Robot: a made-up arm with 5 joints. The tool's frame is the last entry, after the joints.
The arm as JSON. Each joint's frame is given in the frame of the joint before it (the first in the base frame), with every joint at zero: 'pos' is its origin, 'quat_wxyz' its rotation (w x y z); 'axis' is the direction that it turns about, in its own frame. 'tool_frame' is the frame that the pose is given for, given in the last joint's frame.
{
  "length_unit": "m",
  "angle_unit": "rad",
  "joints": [
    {
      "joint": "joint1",
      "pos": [
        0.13,
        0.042,
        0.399
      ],
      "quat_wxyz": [
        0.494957,
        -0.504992,
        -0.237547,
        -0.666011
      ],
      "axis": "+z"
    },
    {
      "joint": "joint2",
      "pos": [
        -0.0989,
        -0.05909,
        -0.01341
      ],
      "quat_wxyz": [
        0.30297,
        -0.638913,
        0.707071,
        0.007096
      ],
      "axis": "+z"
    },
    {
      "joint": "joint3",
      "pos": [
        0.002,
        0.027,
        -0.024
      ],
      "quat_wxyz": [
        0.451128,
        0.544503,
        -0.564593,
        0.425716
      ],
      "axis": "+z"
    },
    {
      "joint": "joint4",
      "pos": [
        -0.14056,
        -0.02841,
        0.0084
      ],
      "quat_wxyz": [
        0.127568,
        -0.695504,
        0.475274,
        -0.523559
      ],
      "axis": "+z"
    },
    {
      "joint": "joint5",
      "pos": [
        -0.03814,
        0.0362,
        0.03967
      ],
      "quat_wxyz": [
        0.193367,
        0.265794,
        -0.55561,
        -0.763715
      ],
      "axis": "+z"
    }
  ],
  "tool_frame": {
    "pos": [
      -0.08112,
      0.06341,
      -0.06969
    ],
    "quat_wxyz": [
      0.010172,
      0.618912,
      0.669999,
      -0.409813
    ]
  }
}
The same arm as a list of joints. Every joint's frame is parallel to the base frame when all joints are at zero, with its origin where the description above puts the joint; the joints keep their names.
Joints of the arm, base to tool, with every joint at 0 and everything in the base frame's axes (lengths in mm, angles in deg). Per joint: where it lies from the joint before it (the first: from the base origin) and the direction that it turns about. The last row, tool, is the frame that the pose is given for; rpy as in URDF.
joint1: axis 0.43751 0.816318 0.377108 origin 130 42 399
joint2: axis -y origin -59 54 -84
joint3: axis 0.0458 0.230499 0.971994 origin -2 24 -27
joint4: axis -0.339084 -0.919857 -0.197191 origin -28 139 -23
joint5: axis -0.0135 -0.043199 -0.998975 origin -4 -29 -59
tool: origin -89 -47 73 rpy 39.35 -33.96 -115.01

